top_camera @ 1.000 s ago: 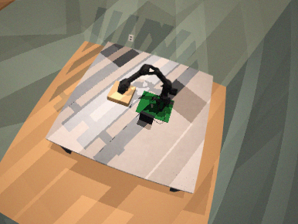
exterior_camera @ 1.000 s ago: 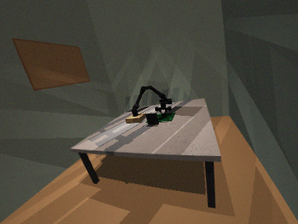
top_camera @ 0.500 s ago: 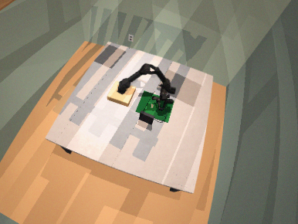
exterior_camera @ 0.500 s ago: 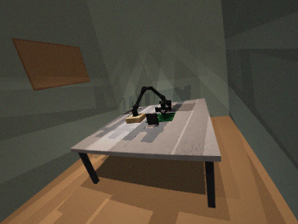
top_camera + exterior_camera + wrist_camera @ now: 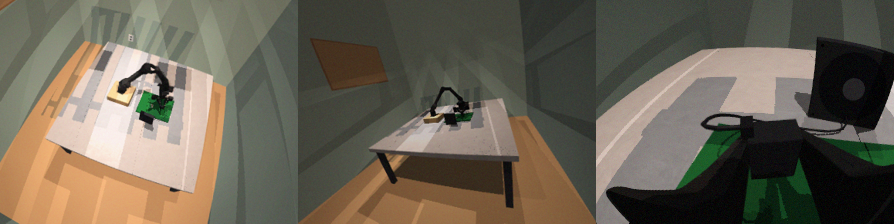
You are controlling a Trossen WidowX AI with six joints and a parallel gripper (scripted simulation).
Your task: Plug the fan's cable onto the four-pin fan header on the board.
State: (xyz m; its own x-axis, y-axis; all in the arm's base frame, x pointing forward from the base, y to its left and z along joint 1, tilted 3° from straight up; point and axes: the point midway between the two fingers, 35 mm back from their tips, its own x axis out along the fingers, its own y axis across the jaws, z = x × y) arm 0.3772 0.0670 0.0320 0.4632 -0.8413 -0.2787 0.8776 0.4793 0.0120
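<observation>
The four-pin fan header lies 90 mm behind my gripper tip and 80 mm below it. Also, from my gripper tip: black fan plug 10 mm below; then green circuit board 90 mm below, 60 mm behind, 20 mm to the left; then black fan 150 mm to the right, 70 mm behind, 20 mm below.
</observation>
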